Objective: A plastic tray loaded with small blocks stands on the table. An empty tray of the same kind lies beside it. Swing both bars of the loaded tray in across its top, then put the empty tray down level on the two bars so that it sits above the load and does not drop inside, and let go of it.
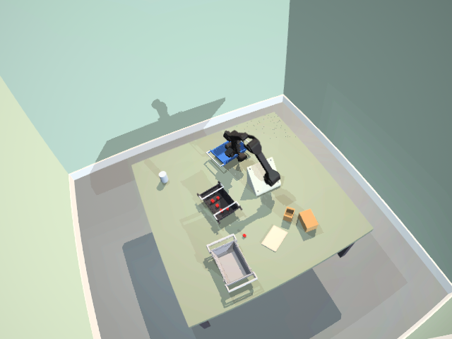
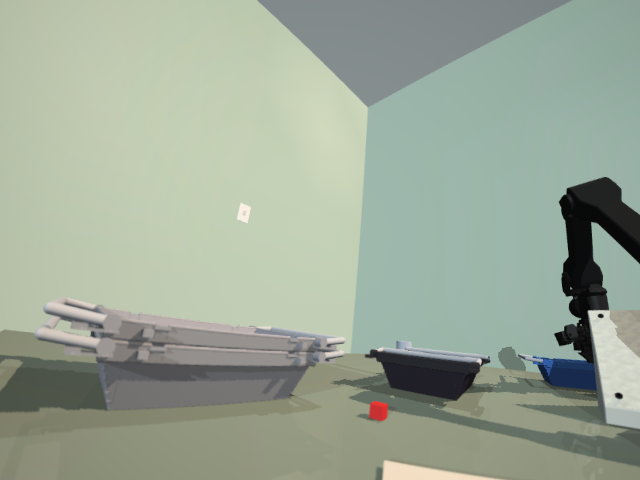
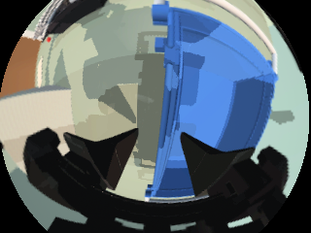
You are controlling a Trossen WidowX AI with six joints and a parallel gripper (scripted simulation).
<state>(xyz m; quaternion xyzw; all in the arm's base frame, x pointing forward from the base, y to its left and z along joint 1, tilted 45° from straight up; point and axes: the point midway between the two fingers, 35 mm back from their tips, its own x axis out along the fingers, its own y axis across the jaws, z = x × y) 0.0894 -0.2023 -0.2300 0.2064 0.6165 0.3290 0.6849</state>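
Right now the blue tray is 20 mm ahead of my gripper tip, 70 mm to the right of it and 30 mm above it. Also, from my gripper tip: sheet: 90 mm ahead, 680 mm to the left, 10 mm below.
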